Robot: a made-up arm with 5 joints.
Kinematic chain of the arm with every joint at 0, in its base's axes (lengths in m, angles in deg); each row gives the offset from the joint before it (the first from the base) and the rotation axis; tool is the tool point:
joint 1: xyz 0 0 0.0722 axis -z
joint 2: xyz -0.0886 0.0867 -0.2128 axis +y
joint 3: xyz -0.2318 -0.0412 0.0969 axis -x
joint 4: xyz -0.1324 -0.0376 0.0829 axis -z
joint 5: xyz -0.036 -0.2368 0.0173 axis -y
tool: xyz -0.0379 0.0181 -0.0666
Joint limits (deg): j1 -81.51..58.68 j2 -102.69..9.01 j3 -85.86..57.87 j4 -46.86..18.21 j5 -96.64..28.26
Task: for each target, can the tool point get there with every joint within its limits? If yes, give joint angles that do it. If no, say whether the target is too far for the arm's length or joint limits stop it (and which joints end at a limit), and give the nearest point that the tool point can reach.
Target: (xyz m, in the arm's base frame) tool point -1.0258 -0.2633 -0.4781
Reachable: no: too far | nearest point -0.6689 -0.1717 -0.3499 | short by 0.390 m
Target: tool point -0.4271 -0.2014 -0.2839
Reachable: yes | joints 2.23 -26.16 -25.48 -22.32 -9.98
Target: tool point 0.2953 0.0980 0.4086
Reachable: no: joint limits stop it (at a limit: joint 1, joint 2, joint 3, joint 4, joint 5) | nearest point -0.1267 0.2684 0.2903 | short by 0.470 m
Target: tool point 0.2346 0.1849 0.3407
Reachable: no: joint limits stop it (at a limit: joint 1, joint 2, joint 3, joint 4, joint 5) | nearest point -0.1267 0.2684 0.2903 | short by 0.374 m
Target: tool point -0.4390 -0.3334 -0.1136
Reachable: yes | joints -9.34 -11.72 -19.50 -22.24 -68.57
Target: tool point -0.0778 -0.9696 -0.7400
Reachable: no: too far | nearest point -0.0789 -0.6066 -0.4961 | short by 0.437 m
